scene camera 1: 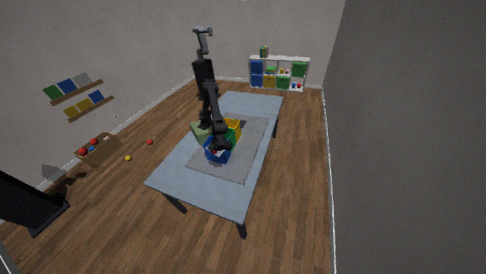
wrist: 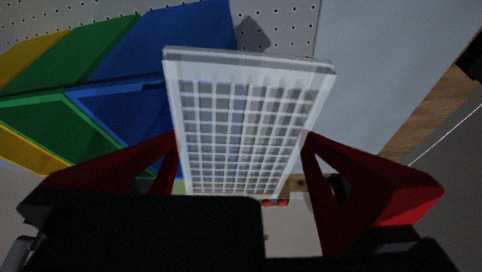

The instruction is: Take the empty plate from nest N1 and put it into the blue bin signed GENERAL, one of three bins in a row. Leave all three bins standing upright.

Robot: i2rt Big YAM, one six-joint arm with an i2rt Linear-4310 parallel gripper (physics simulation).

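Pixels of known places: gripper, between the fingertips: (wrist: 240, 136); arm's base, origin of its link: (scene camera 1: 204, 126).
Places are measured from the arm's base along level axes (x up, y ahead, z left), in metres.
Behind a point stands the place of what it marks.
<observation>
The clear plate (scene camera 1: 218, 153) @(x 0.114, y 0.393, z -0.328 m) (wrist: 245, 125) @(x 0.119, y 0.378, z -0.302 m) with its grid of wells is held between the red fingers of my gripper (scene camera 1: 215, 151) @(x 0.112, y 0.357, z -0.298 m) (wrist: 240, 136) @(x 0.112, y 0.357, z -0.298 m), which is shut on it. In the scene view the plate is over the blue bin (scene camera 1: 218, 159) @(x -0.052, y 0.324, z -0.275 m), whose wall and part of its rim show below. In the wrist view the blue bin (wrist: 185, 35) @(x 0.001, y 0.377, z -0.237 m) lies behind and left of the plate, partly hidden by it. The green bin (scene camera 1: 231, 138) @(x 0.040, y 0.364, z -0.093 m) (wrist: 75, 55) @(x 0.003, y 0.365, z -0.097 m) and the yellow bin (scene camera 1: 233, 123) @(x 0.033, y 0.279, z 0.106 m) (wrist: 30, 56) @(x -0.024, y 0.355, z 0.007 m) stand beside it in a row. All three look upright. The GENERAL sign is not readable, and nest N1 cannot be made out.
The bins stand on a grey perforated mat (scene camera 1: 237, 171) @(x -0.099, y 0.505, z -0.294 m) (wrist: 295, 25) @(x -0.099, y 0.340, z -0.365 m) on the pale blue table (scene camera 1: 200, 189) @(x -0.113, y 0.310, z -0.537 m) (wrist: 365, 75) @(x -0.112, y 0.245, z -0.513 m). A pale green block (scene camera 1: 199, 131) @(x 0.021, y 0.018, z -0.100 m) sits beside the bins, near the arm's base. A white shelf unit (scene camera 1: 280, 58) stands against the far wall.
</observation>
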